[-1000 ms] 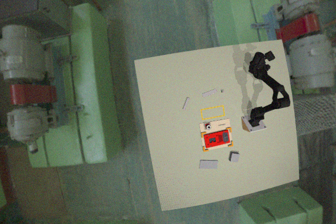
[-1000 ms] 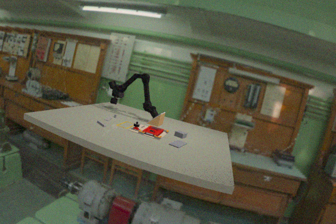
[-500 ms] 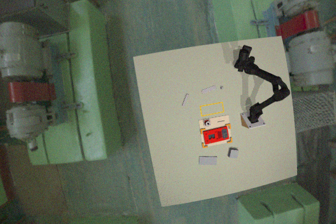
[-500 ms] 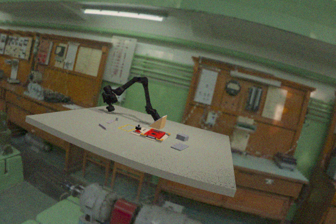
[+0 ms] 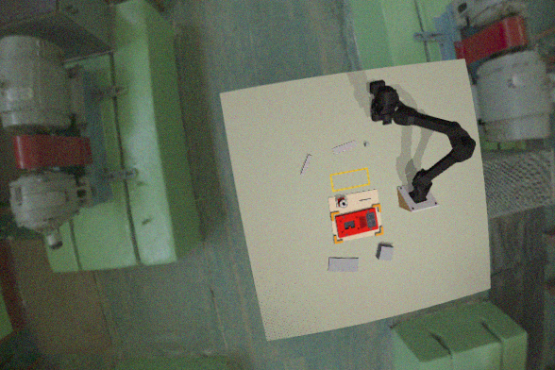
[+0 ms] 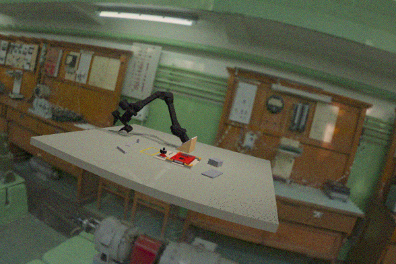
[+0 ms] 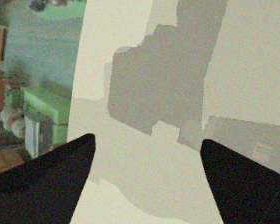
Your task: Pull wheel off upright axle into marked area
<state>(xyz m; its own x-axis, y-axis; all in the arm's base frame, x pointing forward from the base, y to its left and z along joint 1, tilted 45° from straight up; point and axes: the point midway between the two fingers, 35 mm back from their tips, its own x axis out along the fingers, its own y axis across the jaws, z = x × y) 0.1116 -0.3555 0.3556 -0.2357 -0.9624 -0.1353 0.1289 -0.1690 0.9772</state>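
Right now my gripper tip is 26 cm short of the small wheel and 47 cm to the right of it. The rest, counted from my gripper tip: small block: 9 cm ahead, 77 cm to the left, 2 cm below.
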